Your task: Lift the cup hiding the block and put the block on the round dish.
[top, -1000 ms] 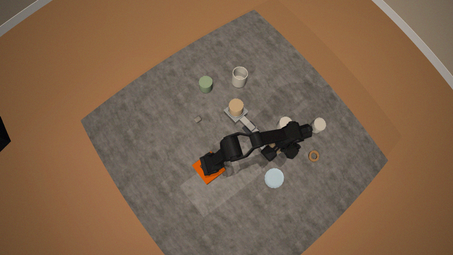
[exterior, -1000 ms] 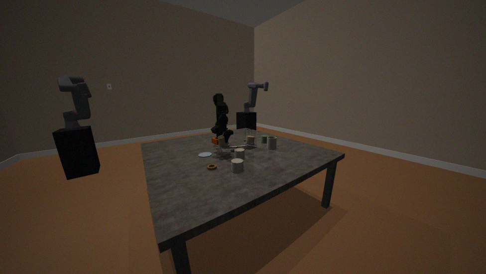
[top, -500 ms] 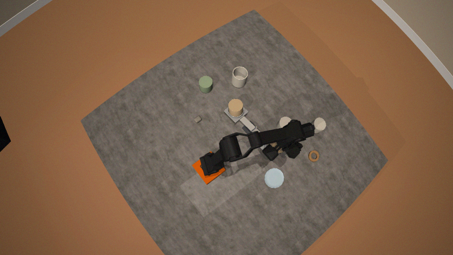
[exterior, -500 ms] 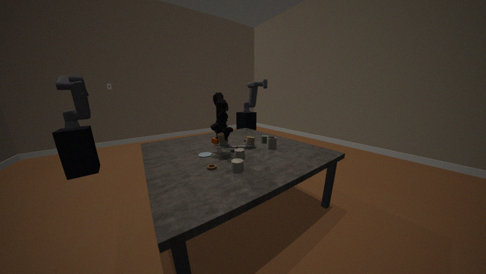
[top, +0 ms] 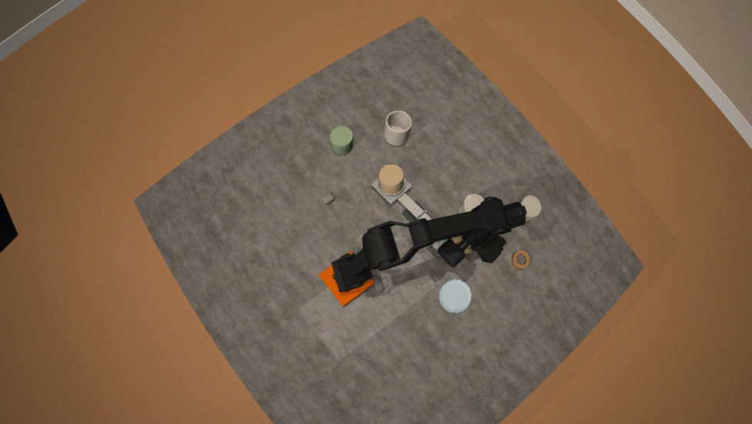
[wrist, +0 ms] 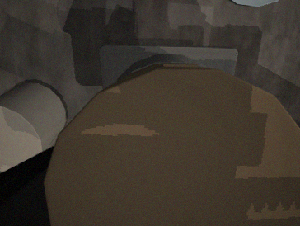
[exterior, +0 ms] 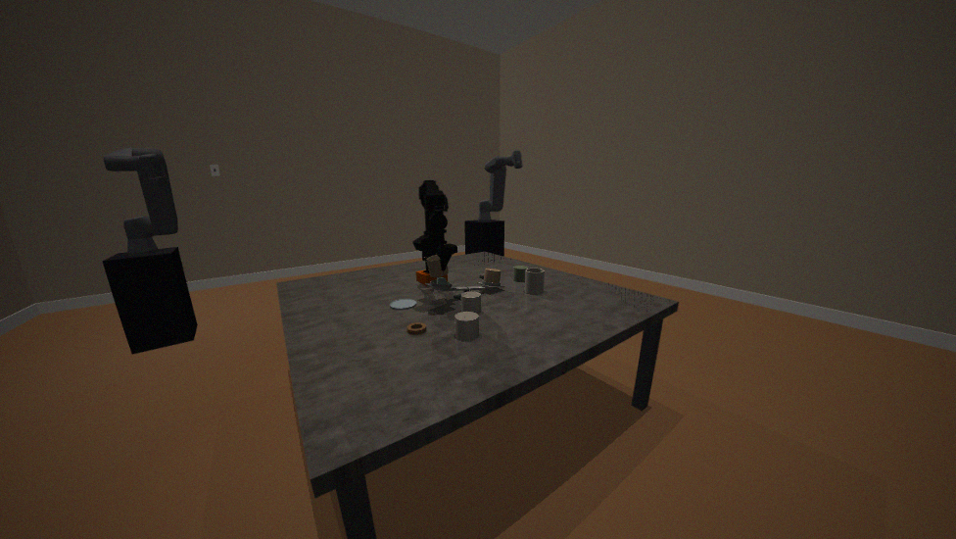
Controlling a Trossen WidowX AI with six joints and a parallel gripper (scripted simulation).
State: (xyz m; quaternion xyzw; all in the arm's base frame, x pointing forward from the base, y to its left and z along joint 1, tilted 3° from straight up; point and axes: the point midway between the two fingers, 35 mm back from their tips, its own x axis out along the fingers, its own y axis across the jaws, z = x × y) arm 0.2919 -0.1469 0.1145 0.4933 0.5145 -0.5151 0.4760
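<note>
Right now my gripper tip is 10 mm to the right of the teal block and 60 mm above it. Round my gripper tip: pale blue round dish 90 mm behind, 110 mm to the right, 140 mm below; tan cup 290 mm to the left, 80 mm below; small balance 140 mm to the left, 100 mm below.
</note>
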